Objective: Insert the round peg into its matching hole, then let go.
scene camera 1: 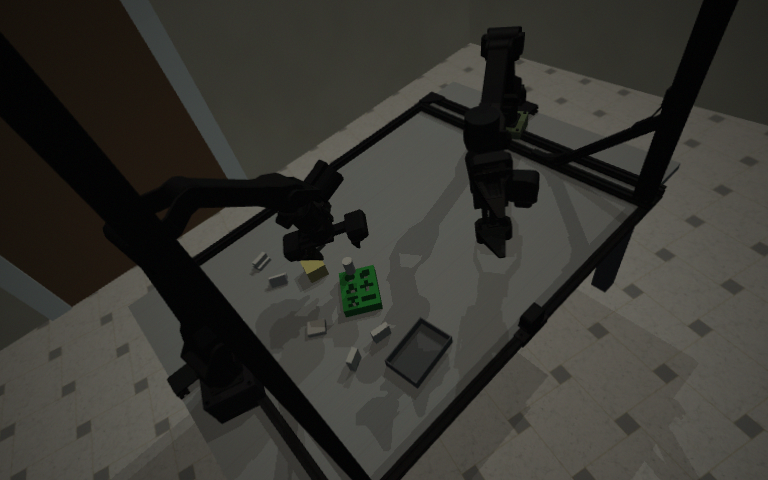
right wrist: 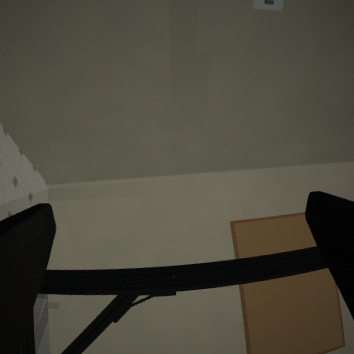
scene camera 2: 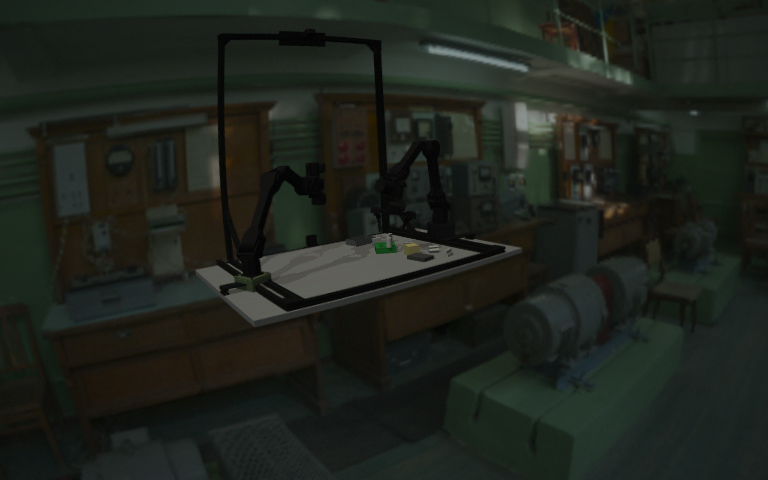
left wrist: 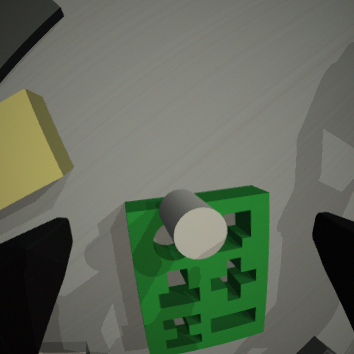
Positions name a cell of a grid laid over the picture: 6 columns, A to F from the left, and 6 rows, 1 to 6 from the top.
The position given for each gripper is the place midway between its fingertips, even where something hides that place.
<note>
The left gripper (scene camera 1: C4) is open, holding nothing. Also in view: a green hole board (scene camera 1: C4). The right gripper (scene camera 1: D3) is open and holds nothing. A dark tray (scene camera 1: D5), a yellow block (left wrist: A3) and a dark flat plate (left wrist: A1) rest on the table.
The green hole board shows as well in the left wrist view (left wrist: D6). The left gripper shows as well in the left wrist view (left wrist: D4). The right gripper shows as well in the right wrist view (right wrist: D4). The right wrist view misses the green hole board: it is out of frame. The right wrist view does not show the yellow block: it is out of frame.
</note>
